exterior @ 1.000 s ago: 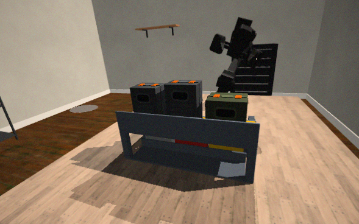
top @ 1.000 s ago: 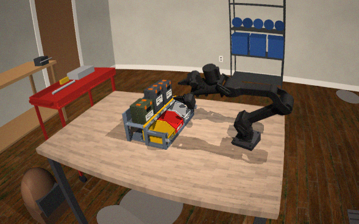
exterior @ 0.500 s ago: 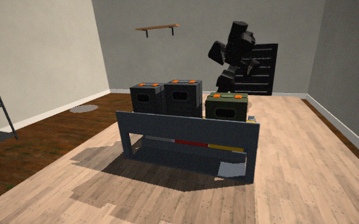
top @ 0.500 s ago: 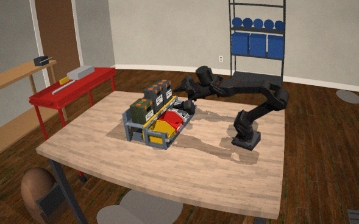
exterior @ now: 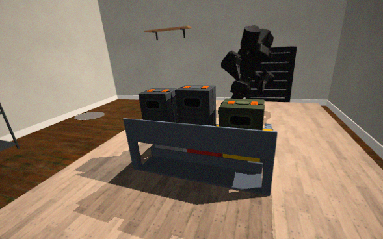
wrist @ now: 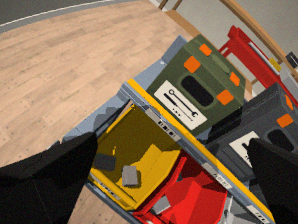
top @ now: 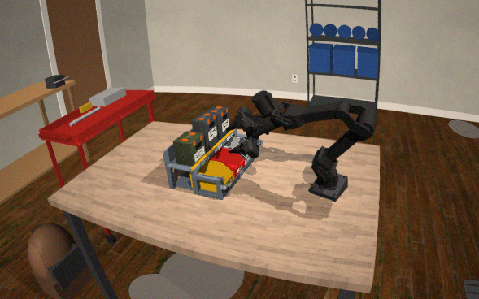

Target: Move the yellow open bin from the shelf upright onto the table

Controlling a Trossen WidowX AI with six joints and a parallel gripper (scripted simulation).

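Right now the yellow open bin is 11 cm ahead of my hand, 1 cm to the left of it and 18 cm below it. Round my hand: green case: 19 cm ahead, 2 cm to the left, 7 cm below; then red bin: 12 cm ahead, 10 cm to the right, 18 cm below.
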